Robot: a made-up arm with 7 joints. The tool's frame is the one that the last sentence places.
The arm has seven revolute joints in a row. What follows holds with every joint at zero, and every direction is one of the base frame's. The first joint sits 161 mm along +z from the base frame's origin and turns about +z. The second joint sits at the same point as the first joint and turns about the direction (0, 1, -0.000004). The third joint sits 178 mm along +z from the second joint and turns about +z. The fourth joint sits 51 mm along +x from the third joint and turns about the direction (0, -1, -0.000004). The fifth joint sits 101 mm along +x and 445 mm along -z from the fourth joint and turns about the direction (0, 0.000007, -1). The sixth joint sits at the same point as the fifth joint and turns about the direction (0, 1, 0.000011). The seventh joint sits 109 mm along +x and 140 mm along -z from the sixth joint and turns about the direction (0, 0.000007, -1). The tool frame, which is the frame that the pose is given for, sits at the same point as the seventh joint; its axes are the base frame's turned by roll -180, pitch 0 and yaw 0 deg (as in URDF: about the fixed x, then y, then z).
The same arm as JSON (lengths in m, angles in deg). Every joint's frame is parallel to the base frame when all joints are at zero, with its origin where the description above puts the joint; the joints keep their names.
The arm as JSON. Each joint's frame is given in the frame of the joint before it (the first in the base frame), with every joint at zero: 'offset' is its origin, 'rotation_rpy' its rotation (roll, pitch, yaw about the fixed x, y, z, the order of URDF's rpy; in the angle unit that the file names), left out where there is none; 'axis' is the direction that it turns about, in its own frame. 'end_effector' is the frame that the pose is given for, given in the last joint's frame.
{
  "length_unit": "m",
  "angle_unit": "deg",
  "chain": [
    {
      "id": "joint 1",
      "offset": [
        0.0,
        0.0,
        0.161
      ],
      "axis": [
        0.0,
        0.0,
        1.0
      ]
    },
    {
      "id": "joint 2",
      "offset": [
        0.0,
        0.0,
        0.0
      ],
      "axis": [
        0.0,
        1.0,
        0.0
      ]
    },
    {
      "id": "joint 3",
      "offset": [
        0.0,
        0.0,
        0.178
      ],
      "axis": [
        0.0,
        0.0,
        1.0
      ]
    },
    {
      "id": "joint 4",
      "offset": [
        0.051,
        0.0,
        0.0
      ],
      "axis": [
        0.0,
        -1.0,
        0.0
      ]
    },
    {
      "id": "joint 5",
      "offset": [
        0.101,
        0.0,
        -0.445
      ],
      "axis": [
        0.0,
        0.0,
        -1.0
      ]
    },
    {
      "id": "joint 6",
      "offset": [
        0.0,
        0.0,
        0.0
      ],
      "axis": [
        0.0,
        1.0,
        0.0
      ]
    },
    {
      "id": "joint 7",
      "offset": [
        0.109,
        0.0,
        -0.14
      ],
      "axis": [
        0.0,
        0.0,
        -1.0
      ]
    }
  ],
  "end_effector": {
    "offset": [
      0.0,
      0.0,
      0.0
    ],
    "rotation_rpy": [
      180.0,
      0.0,
      0.0
    ]
  }
}

